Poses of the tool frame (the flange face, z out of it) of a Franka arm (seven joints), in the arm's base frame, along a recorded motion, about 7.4 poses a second.
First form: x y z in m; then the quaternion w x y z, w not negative.
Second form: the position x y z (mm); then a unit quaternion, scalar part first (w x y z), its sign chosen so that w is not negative. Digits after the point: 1 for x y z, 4 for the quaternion.
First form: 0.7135, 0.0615, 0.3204, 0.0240, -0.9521, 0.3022, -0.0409
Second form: 713.5, 61.5, 320.4, 0.0240, -0.9521, 0.3022, -0.0409
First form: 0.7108, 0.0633, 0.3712, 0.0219, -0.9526, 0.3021, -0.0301
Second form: 710.8, 63.3, 371.2, 0.0219, -0.9526, 0.3021, -0.0301
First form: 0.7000, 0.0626, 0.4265, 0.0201, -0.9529, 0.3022, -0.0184
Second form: 700.0, 62.6, 426.5, 0.0201, -0.9529, 0.3022, -0.0184
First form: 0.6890, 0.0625, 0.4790, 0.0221, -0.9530, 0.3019, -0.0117
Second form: 689.0, 62.5, 479.0, 0.0221, -0.9530, 0.3019, -0.0117
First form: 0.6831, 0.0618, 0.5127, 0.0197, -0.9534, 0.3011, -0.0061
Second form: 683.1, 61.8, 512.7, 0.0197, -0.9534, 0.3011, -0.0061
